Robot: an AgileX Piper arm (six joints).
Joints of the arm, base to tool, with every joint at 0 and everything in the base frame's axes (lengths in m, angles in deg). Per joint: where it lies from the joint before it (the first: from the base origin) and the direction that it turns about. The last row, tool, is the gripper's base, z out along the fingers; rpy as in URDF.
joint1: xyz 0 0 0.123 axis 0 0 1
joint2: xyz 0 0 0 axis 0 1 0
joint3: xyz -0.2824 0 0.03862 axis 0 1 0
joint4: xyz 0.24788 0 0.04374 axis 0.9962 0 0.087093
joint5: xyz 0 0 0 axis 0 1 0
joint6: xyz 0.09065 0 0.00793 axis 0.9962 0 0.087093
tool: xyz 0 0 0 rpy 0 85.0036 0
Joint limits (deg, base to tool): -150..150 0..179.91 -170..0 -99.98..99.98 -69.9..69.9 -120..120
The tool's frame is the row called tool.
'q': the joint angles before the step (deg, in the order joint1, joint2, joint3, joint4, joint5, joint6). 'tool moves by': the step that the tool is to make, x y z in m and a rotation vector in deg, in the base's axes. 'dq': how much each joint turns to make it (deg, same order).
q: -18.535, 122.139, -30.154, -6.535, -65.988, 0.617
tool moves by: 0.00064, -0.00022, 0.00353, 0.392, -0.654, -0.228
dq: 0.001, -0.710, 0.001, 0.001, 0.148, 0.642
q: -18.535, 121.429, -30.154, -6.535, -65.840, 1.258
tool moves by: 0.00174, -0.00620, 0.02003, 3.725, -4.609, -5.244
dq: 0.000, -3.831, 0.001, 3.683, 0.273, 4.929
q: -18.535, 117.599, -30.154, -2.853, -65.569, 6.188
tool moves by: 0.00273, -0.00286, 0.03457, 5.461, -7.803, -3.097
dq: 0.001, -6.518, -0.258, 1.270, 0.833, 7.675
